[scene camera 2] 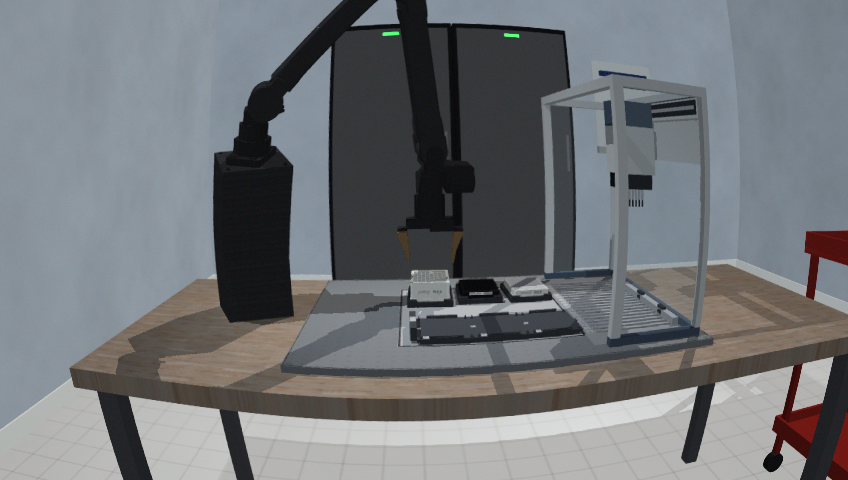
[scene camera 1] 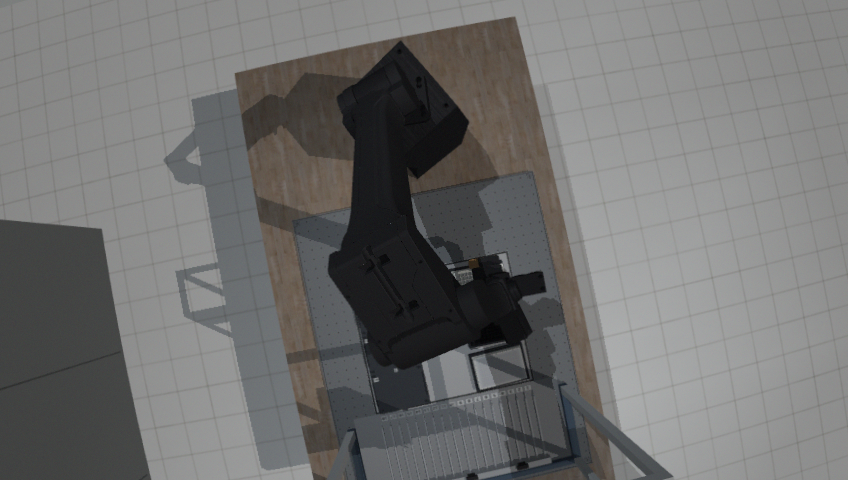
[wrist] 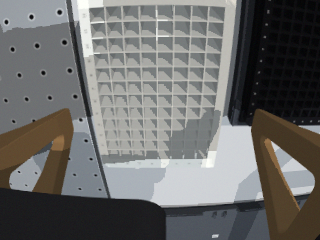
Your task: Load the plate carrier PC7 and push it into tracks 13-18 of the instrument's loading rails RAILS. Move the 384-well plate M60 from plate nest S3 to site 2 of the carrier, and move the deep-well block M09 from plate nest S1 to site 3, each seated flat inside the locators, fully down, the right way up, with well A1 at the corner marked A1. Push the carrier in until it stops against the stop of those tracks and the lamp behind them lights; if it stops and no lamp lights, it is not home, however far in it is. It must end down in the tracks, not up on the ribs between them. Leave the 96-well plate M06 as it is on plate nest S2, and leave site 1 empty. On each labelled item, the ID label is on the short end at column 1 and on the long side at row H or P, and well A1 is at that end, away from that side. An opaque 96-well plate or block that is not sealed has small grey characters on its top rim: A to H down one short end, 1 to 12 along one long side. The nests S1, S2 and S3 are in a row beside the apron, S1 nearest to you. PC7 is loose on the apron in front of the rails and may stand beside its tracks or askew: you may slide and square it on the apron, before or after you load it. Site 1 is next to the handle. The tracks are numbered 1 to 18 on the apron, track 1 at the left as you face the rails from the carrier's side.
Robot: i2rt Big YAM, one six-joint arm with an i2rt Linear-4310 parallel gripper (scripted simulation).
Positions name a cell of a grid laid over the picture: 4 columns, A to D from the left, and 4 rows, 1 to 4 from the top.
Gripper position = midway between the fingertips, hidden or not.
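Note:
My gripper (scene camera 2: C3) is in the scene, and you get the gripper (wrist: C2) in the wrist view too. There's also a dark carrier PC7 (scene camera 2: C3), and scene camera 1 shows the dark carrier PC7 (scene camera 1: B4) as well. And there's a post (scene camera 2: C1).

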